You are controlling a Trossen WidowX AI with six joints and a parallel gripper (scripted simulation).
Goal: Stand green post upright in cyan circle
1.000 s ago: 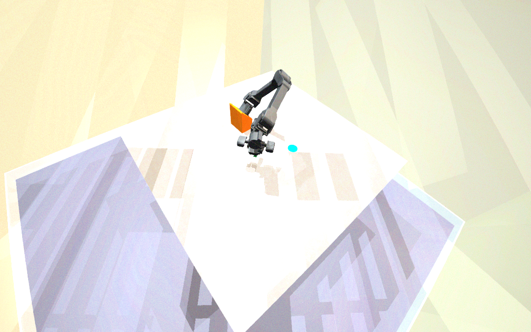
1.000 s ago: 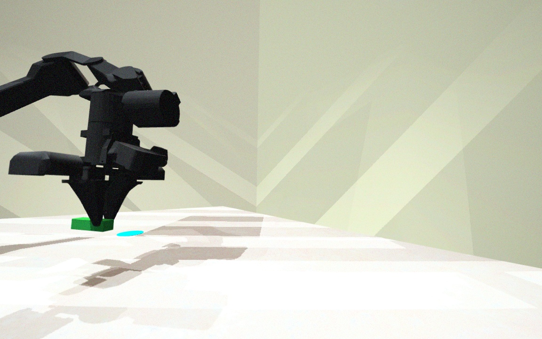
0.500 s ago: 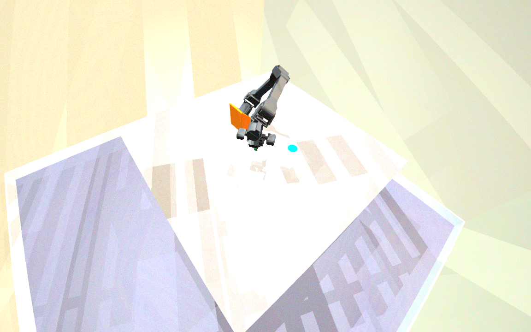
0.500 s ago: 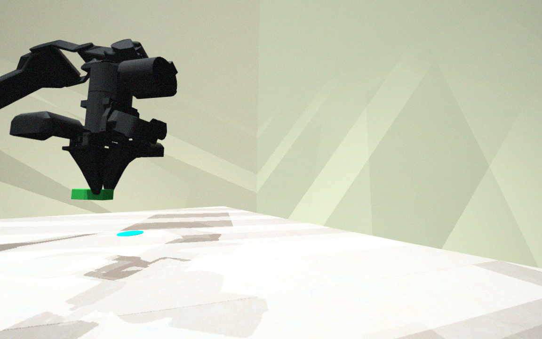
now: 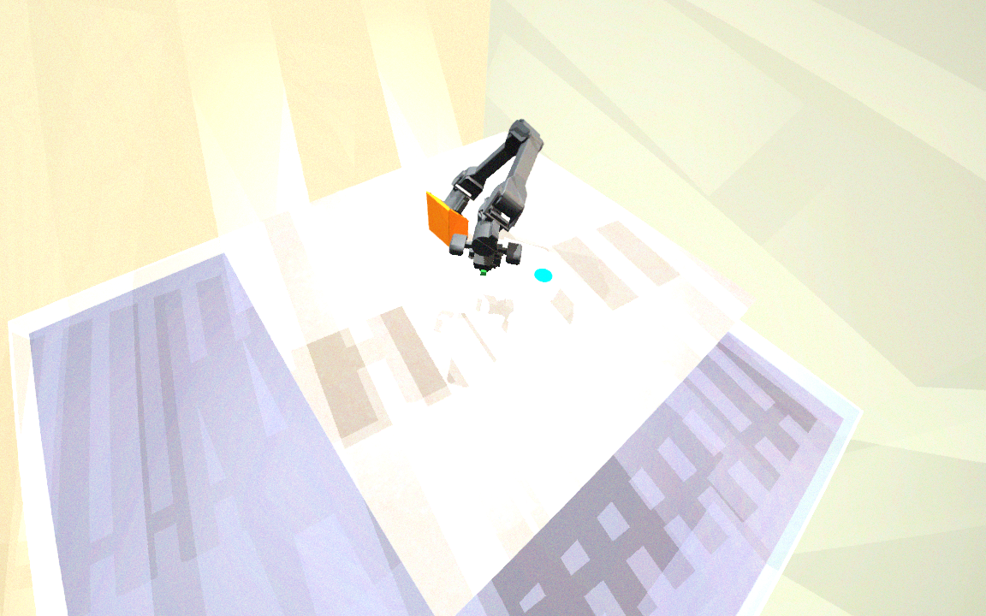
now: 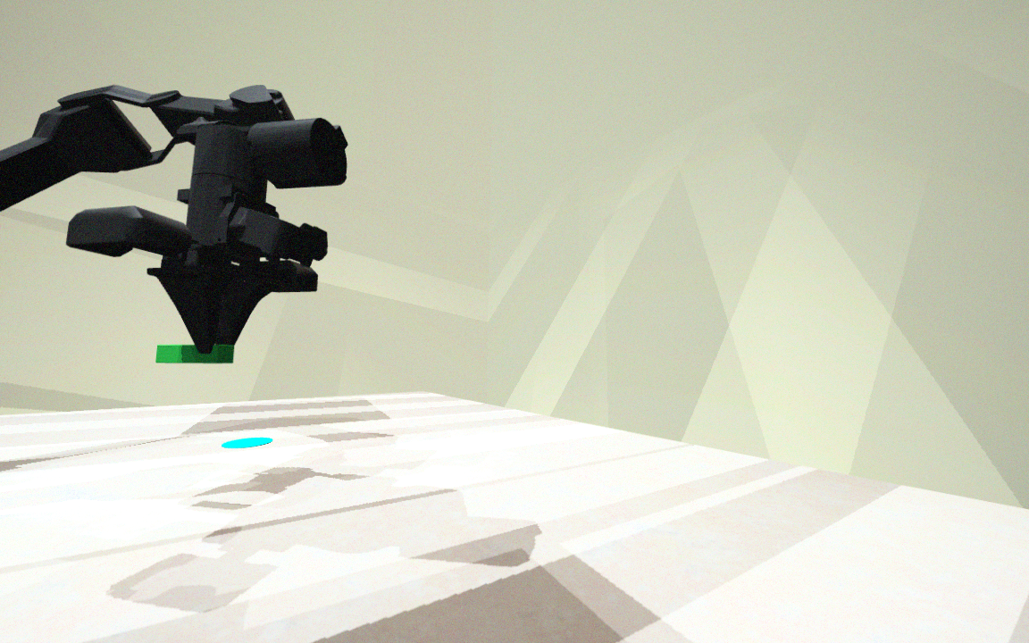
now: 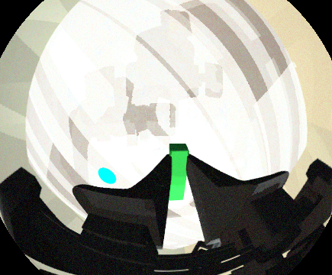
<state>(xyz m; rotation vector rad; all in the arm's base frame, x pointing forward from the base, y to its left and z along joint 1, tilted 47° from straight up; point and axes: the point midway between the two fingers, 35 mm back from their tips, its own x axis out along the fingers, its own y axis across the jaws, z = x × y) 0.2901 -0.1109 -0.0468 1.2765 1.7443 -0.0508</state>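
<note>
Now: gripper tip 230 mm to the right of the cyan circle, 130 mm above it and 50 mm short of it. Round my gripper tip: green post: 20 mm to the left, 10 mm behind.
</note>
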